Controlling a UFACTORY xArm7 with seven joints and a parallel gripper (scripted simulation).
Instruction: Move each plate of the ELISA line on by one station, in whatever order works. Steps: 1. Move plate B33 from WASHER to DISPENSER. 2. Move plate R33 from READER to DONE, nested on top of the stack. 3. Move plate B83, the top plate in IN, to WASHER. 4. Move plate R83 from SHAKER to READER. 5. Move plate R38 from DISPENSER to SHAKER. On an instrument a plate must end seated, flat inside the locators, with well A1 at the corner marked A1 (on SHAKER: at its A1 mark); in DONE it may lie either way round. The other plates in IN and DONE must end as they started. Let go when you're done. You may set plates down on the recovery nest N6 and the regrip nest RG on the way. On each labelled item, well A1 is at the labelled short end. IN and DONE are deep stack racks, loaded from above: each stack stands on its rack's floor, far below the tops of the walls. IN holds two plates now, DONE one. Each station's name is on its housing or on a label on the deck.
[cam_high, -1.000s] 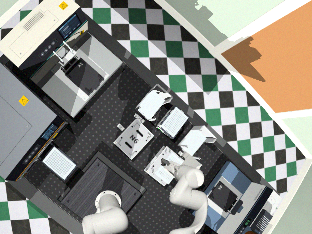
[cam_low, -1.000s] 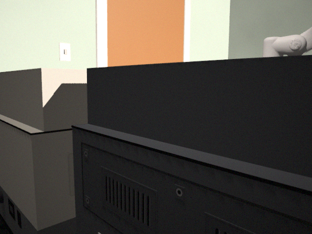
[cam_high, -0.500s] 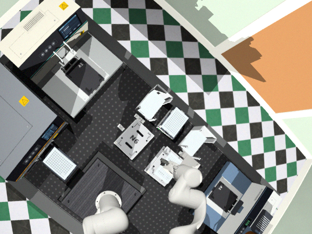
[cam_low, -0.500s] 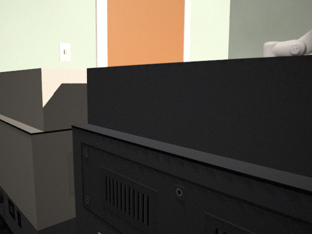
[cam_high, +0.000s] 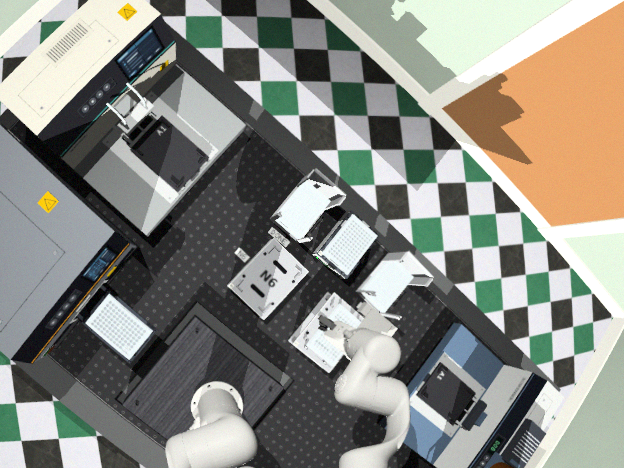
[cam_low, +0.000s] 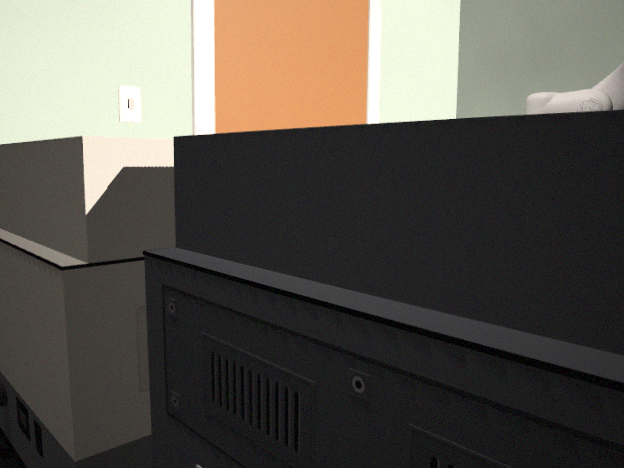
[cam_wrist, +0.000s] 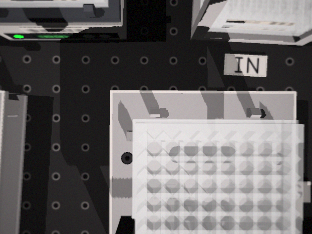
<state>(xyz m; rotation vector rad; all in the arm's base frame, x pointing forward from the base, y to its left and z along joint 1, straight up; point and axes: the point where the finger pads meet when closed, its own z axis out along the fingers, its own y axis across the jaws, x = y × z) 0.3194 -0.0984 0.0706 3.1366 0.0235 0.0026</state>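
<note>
My hand is 50 mm above the regrip nest RG. The rest, counted from my hand: dark reader nest 310 mm behind, 400 mm to the left, 10 mm below; then N6 nest 200 mm to the left, 80 mm below.
</note>
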